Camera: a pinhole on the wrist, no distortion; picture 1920 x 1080 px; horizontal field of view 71.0 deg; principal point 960.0 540.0 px. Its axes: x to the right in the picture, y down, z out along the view. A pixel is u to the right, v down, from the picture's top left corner.
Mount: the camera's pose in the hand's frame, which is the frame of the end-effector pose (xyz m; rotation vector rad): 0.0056 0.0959 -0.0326 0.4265 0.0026 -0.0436
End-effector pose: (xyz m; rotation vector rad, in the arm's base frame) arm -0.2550 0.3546 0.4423 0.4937 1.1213 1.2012
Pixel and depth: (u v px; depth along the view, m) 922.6 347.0 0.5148
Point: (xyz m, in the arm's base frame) 0.1893 0.3745 0.4692
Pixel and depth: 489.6 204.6 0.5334
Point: 0.2191 0.1959 0.4957
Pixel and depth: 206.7 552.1 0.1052
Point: -0.2226 0.3402 0.5365
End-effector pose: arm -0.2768 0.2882 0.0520 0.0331 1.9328 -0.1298
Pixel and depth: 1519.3 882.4 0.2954
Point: -0.0727 0.2914 -0.1653
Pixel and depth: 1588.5 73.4 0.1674
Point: -0.2198 0.2457 -0.0540
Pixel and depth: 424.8 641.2 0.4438
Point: 0.1407 0.2040 0.0799
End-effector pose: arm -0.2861 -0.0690 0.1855 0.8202 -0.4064 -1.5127
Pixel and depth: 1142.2 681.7 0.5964
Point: -0.7247 -0.2559 0.4611
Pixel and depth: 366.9 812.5 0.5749
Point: -0.6987 0.0534 0.5975
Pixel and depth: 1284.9 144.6 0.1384
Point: -0.3370 -0.1209 0.2284
